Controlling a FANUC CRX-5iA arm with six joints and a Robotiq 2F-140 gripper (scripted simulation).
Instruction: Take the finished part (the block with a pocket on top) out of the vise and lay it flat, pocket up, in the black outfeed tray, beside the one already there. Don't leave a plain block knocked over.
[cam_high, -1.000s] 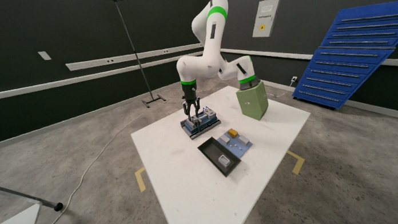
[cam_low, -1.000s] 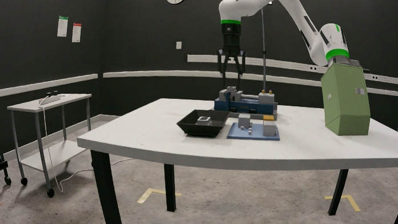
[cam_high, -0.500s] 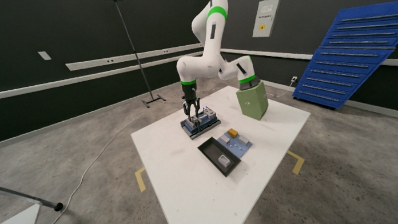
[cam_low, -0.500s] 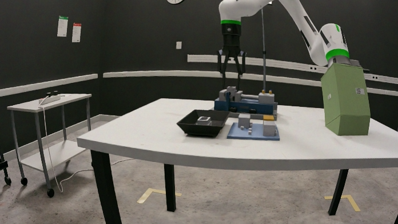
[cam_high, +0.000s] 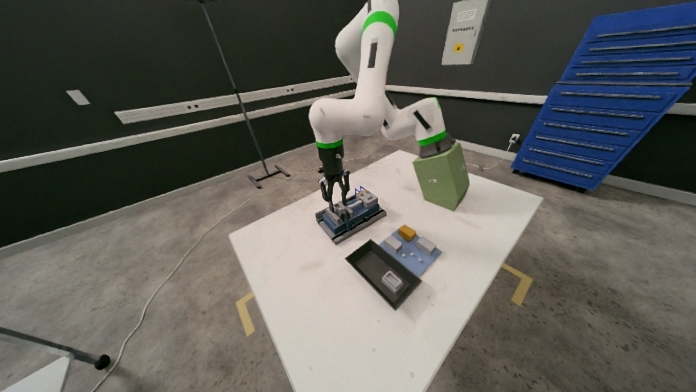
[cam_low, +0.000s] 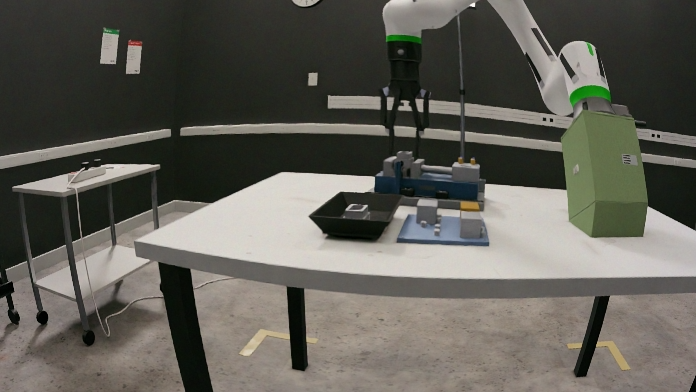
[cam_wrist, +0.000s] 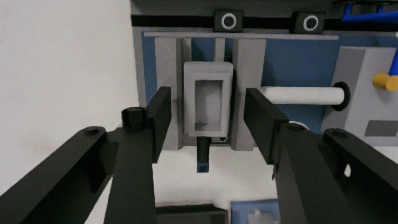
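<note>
Now: the blue vise 100 mm below my hand, 70 mm behind it and 10 mm to the left of it. From my hand the other things lie so: grey actuator box 160 mm behind, 60 mm below, 20 mm to the left; then blue plate 310 mm to the left, 130 mm below, 100 mm behind; then orange block 270 mm to the left, 150 mm behind, 110 mm below.
</note>
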